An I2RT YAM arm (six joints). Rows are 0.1 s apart.
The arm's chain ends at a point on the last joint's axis. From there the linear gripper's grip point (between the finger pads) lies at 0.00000 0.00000 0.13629 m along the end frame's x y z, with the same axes.
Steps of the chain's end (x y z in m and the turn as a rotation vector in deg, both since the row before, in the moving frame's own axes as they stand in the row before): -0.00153, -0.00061, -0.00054, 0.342, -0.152, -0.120; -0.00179, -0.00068, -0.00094, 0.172, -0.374, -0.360; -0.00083, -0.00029, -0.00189, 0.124, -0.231, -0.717; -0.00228, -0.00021, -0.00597, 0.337, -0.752, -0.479; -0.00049, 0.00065, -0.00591, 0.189, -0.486, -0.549; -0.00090, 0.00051, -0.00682, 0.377, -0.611, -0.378; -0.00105, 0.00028, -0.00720, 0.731, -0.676, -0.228; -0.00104, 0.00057, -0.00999, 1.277, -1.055, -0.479; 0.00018, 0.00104, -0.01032, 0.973, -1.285, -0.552; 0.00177, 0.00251, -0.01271, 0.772, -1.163, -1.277; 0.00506, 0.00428, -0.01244, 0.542, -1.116, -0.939; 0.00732, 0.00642, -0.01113, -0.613, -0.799, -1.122
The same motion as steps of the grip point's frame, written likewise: -0.00189, -0.00142, -0.00054, 0.342, -0.152, -0.120; -0.00268, -0.00109, -0.00094, 0.172, -0.374, -0.360; -0.00138, -0.00058, -0.00189, 0.124, -0.231, -0.717; -0.00407, -0.00100, -0.00598, 0.337, -0.752, -0.479; -0.00165, 0.00021, -0.00592, 0.189, -0.486, -0.549; -0.00236, -0.00038, -0.00683, 0.377, -0.611, -0.378; -0.00266, -0.00146, -0.00722, 0.731, -0.676, -0.228; -0.00356, -0.00246, -0.01005, 1.277, -1.055, -0.479; -0.00289, -0.00126, -0.01037, 0.973, -1.285, -0.552; -0.00102, 0.00070, -0.01275, 0.772, -1.163, -1.277; 0.00240, 0.00301, -0.01247, 0.542, -1.116, -0.939; 0.00543, 0.00790, -0.01115, -0.613, -0.799, -1.122
